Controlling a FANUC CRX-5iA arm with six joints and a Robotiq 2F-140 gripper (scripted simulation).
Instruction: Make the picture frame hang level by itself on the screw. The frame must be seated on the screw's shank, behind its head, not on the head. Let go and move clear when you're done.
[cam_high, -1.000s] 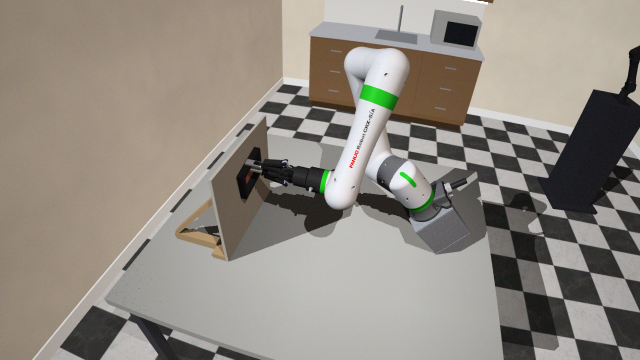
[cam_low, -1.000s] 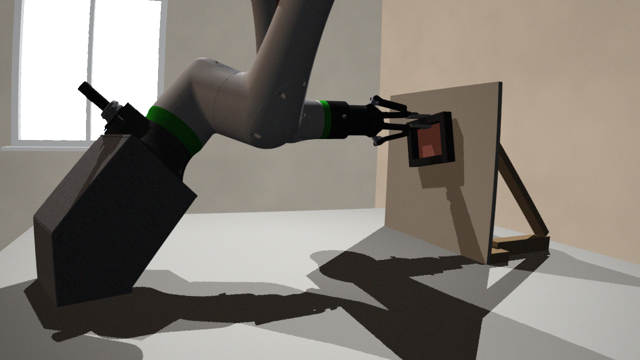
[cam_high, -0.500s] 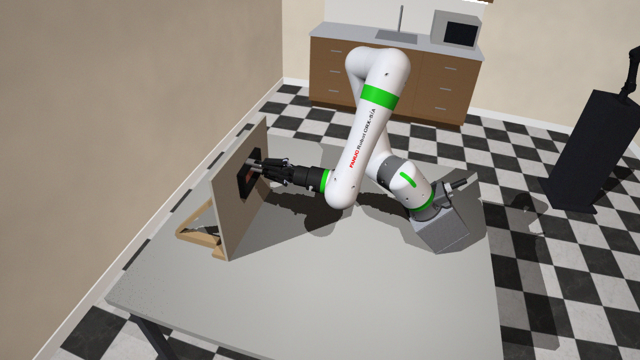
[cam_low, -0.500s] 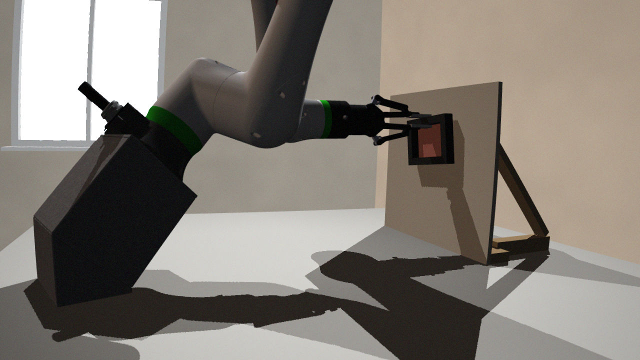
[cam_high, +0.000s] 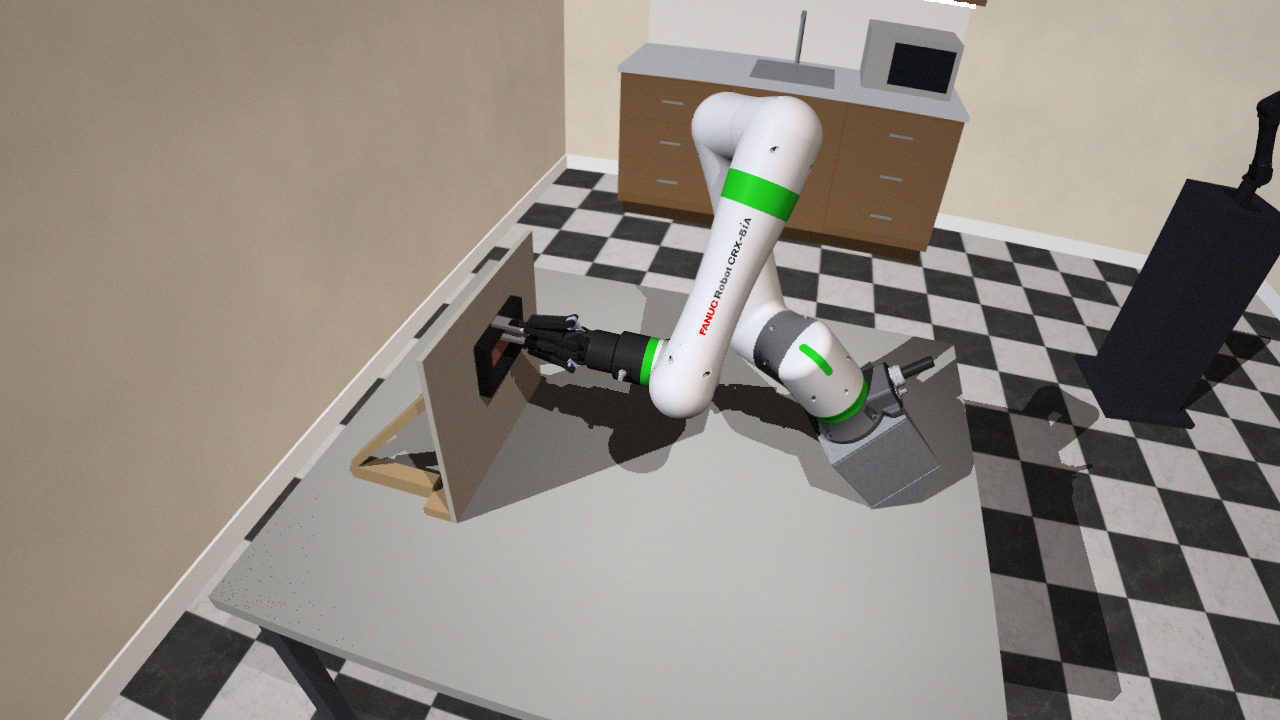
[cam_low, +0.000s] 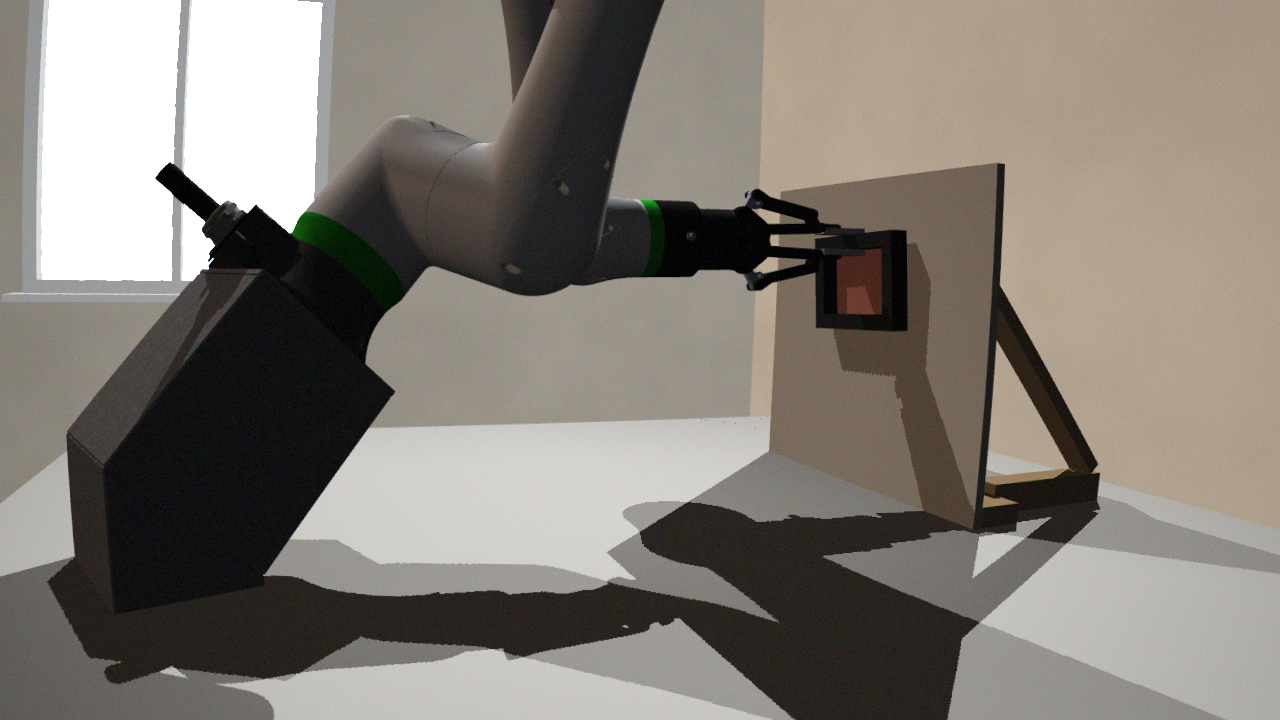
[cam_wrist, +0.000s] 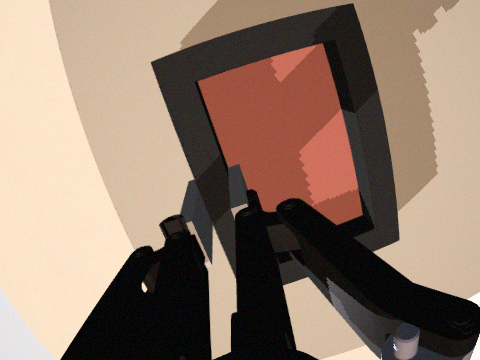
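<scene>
Now: hand 50 mm above the black picture frame, 30 mm short of it and 10 mm to the left of it. From my hand the other things lie so: tan board: 120 mm below, 50 mm ahead, 10 mm to the right.
</scene>
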